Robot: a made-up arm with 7 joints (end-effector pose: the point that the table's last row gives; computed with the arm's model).
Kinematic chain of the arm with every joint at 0, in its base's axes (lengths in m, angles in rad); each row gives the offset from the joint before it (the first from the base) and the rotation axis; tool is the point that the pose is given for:
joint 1: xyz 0 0 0.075 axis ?
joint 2: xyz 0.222 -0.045 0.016 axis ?
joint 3: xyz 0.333 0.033 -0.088 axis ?
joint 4: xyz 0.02 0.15 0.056 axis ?
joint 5: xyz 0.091 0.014 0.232 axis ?
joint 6: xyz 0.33 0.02 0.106 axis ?
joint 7: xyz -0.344 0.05 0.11 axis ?
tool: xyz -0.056 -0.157 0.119
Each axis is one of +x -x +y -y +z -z.
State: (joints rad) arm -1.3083 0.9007 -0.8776 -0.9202 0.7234 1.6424 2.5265
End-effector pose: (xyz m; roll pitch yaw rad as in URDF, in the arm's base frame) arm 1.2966 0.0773 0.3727 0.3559 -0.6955 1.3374
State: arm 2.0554 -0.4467 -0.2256 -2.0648 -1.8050 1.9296 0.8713
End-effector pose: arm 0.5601 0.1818 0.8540 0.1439 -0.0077 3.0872
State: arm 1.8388 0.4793 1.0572 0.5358 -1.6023 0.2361 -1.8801
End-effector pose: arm 0.6598 0.2179 -0.3117 -0.2779 -0.1720 -2.4965
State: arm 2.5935 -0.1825 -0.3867 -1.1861 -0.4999 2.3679 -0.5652
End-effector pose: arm 0.8081 -0.8011 0.7200 -2.0416 0.3859 2.4793
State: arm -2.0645 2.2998 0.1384 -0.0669 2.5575 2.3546 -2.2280
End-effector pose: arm 0.3374 0.3220 -0.1143 0.3896 0.7009 2.2462
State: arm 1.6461 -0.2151 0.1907 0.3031 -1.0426 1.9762 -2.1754
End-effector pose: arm 1.0298 0.1459 0.1423 -0.6127 0.3037 2.3449
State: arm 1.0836 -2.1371 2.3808 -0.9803 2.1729 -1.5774 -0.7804
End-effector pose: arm 0.4568 0.1913 -0.0442 -2.1755 -0.8271 1.8818
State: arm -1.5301 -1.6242 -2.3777 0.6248 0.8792 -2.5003 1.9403
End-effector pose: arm -0.2716 -0.8024 -0.7795 2.9098 -0.2832 -1.7774
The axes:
joint 1: +x
joint 2: -z
joint 3: +x
joint 4: -z
joint 5: -y
joint 6: +z
joint 7: -y

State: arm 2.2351 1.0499 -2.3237 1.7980 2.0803 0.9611 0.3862
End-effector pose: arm 0.1572 0.5626 0.3642 -1.8037 0.3310 1.1655
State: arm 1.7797 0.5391 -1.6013 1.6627 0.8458 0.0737 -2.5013
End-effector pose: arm 0.7025 0.1391 0.3630 -1.9626 0.9262 2.7514
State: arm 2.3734 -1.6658 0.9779 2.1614 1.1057 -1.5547 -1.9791
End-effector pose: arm 0.6063 -0.5865 0.2661 -2.8386 -0.6791 1.3532
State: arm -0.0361 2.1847 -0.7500 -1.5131 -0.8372 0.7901 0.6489
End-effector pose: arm 0.3389 -1.0369 0.0153 0.9643 0.6359 0.0568
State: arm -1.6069 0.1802 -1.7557 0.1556 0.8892 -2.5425 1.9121
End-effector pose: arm 1.1489 -0.6961 -0.4901 -1.8151 0.9446 -2.2757
